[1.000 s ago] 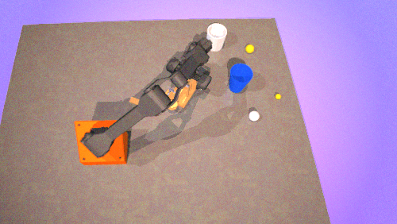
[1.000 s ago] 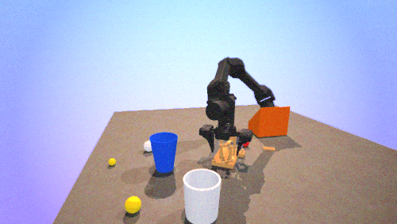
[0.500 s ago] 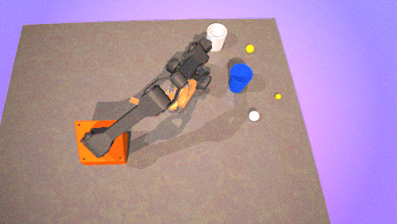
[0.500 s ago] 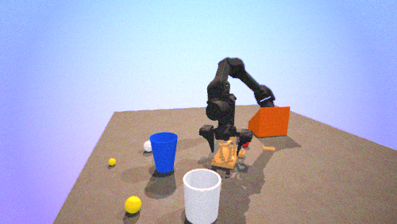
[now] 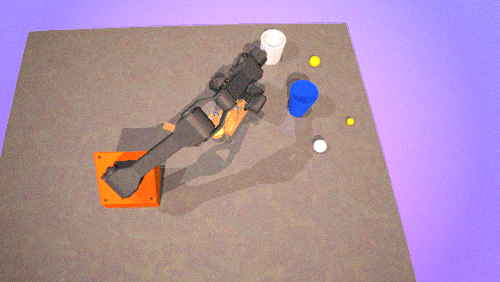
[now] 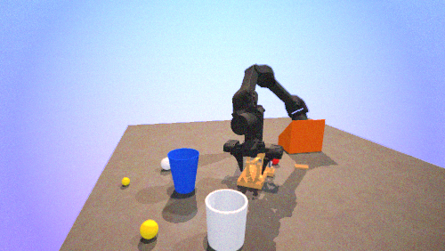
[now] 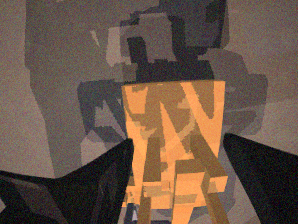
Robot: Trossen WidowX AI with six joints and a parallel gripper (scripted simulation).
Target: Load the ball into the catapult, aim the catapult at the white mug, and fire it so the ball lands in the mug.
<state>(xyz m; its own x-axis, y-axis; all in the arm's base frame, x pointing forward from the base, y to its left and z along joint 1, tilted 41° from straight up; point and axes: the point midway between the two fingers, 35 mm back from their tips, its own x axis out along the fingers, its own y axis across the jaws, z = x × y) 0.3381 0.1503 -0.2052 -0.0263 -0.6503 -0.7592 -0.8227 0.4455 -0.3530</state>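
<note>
Now: gripper tip 14 cm past the red ball, 12 cm to the left of it and 2 cm above it. From my gripper tip the other things lie so: orange peg (23 cm behind, 6 cm to the right, 3 cm below); white mug (24 cm to the left, 15 cm ahead, 1 cm below); blue cup (22 cm ahead, 1 cm to the right).
</note>
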